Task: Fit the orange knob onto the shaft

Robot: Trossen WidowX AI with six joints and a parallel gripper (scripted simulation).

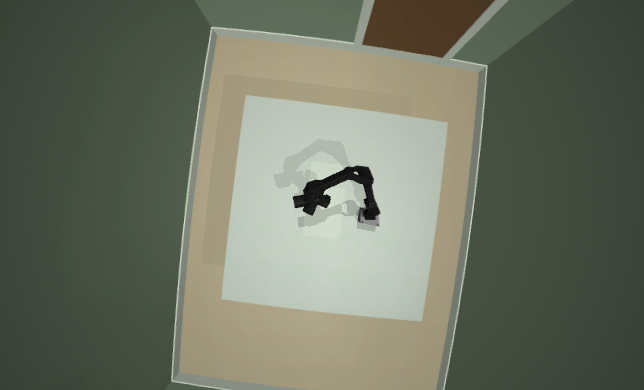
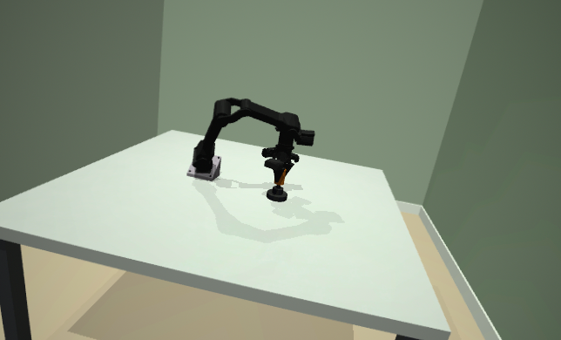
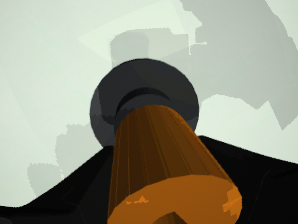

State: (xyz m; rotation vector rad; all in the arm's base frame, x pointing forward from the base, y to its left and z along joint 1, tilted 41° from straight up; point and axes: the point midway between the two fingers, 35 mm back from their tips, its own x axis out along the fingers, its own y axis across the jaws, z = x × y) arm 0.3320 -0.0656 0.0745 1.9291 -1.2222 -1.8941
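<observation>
My gripper tip is now 20 mm below the orange knob. The rest, counted from my gripper tip: round dark pedestal: 40 mm below.
</observation>
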